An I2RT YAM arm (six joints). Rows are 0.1 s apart.
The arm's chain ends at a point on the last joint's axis. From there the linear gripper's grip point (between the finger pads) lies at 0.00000 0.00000 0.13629 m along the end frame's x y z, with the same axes.
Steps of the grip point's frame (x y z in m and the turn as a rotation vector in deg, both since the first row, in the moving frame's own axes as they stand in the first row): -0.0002, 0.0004, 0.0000, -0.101, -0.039, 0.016; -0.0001, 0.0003, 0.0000, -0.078, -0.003, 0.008; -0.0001, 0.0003, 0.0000, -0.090, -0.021, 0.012; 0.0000, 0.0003, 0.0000, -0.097, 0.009, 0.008; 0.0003, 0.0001, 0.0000, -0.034, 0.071, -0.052; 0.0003, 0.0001, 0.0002, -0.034, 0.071, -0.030; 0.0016, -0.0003, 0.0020, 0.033, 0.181, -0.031; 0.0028, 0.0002, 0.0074, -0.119, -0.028, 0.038; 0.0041, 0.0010, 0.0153, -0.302, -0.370, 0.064; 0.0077, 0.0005, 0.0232, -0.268, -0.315, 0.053
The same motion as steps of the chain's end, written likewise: -0.0001, 0.0002, 0.0000, -0.101, -0.039, 0.016; -0.0001, 0.0001, 0.0000, -0.078, -0.003, 0.008; -0.0001, 0.0001, 0.0000, -0.090, -0.021, 0.012; 0.0000, 0.0001, 0.0000, -0.097, 0.009, 0.008; 0.0001, 0.0000, 0.0000, -0.034, 0.071, -0.052; 0.0001, 0.0000, 0.0002, -0.034, 0.071, -0.030; 0.0012, -0.0002, 0.0020, 0.033, 0.181, -0.031; 0.0029, -0.0001, 0.0074, -0.119, -0.028, 0.038; 0.0050, 0.0003, 0.0153, -0.302, -0.370, 0.064; 0.0084, -0.0001, 0.0232, -0.268, -0.315, 0.053
